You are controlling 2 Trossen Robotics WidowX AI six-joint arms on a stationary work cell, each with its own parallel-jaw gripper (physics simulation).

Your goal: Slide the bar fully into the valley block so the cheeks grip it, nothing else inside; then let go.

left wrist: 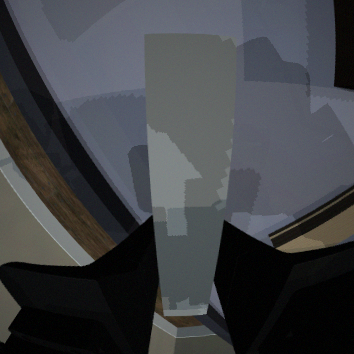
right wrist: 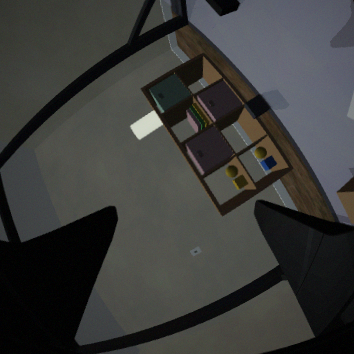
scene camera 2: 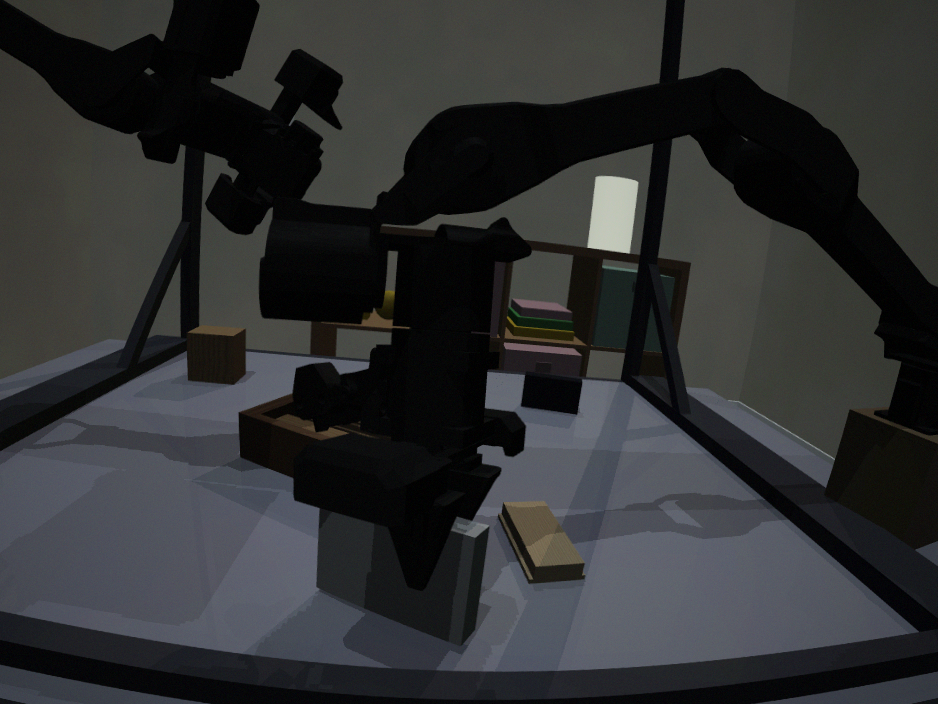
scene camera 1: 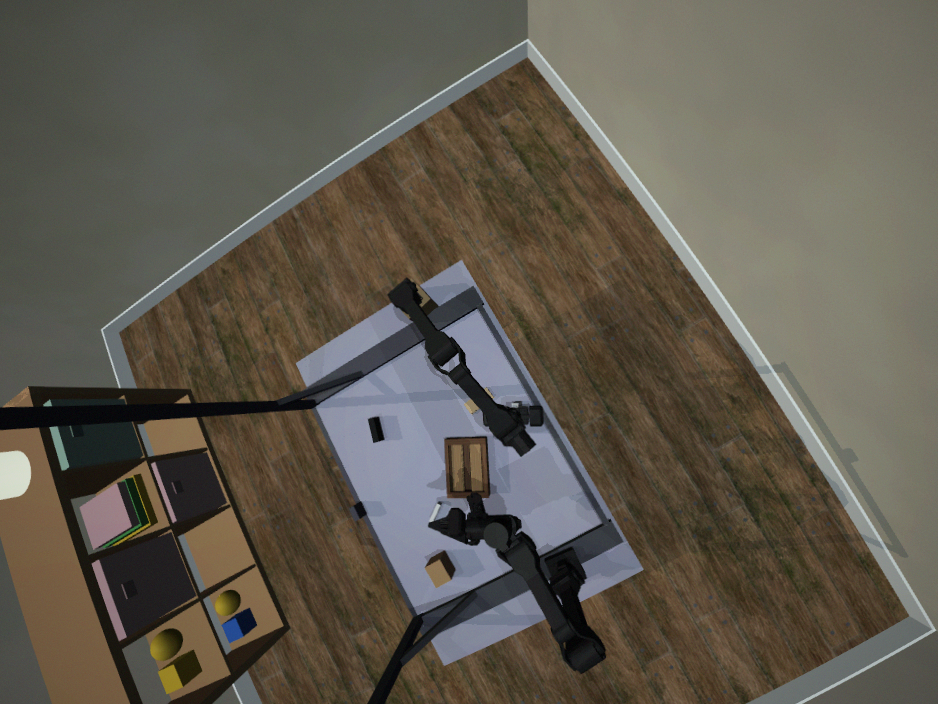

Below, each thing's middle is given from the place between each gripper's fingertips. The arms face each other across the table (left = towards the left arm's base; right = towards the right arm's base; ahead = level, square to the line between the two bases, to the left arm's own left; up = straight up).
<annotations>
The tan bar [scene camera 2: 545,553] lies 10 cm to the left of my left hand, 10 cm behind it and 3 cm below it. Round my left hand: black block [scene camera 2: 541,391] (47 cm behind, 19 cm to the left, 1 cm below).
Now: the tan bar 31 cm below my right hand, 25 cm to the left of it and 23 cm ahead of it. Round my right hand: black block (34 cm to the left, 29 cm below, 14 cm behind).
</annotations>
